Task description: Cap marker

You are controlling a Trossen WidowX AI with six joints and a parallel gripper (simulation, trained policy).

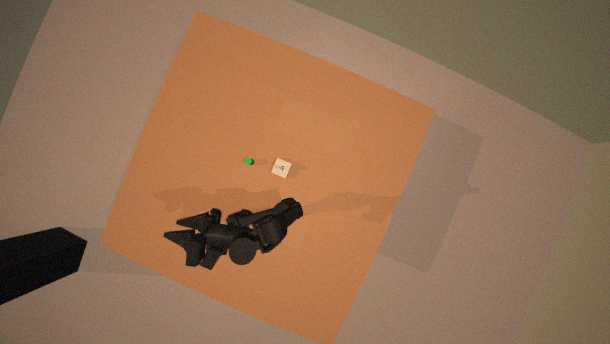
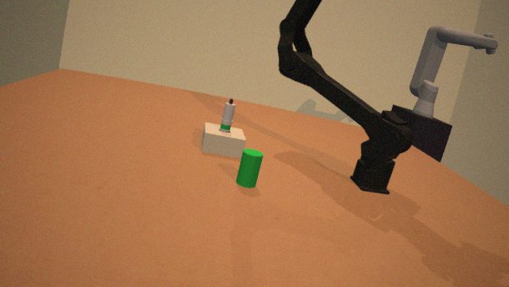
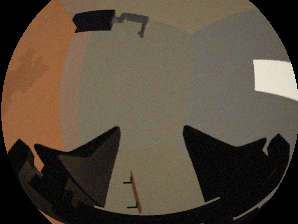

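The green cap is 46 cm below my gripper tip, 20 cm ahead of it and 1 cm to the left of it. The rest, counted from my gripper tip: holder block (47 cm below, 23 cm ahead, 14 cm to the right).
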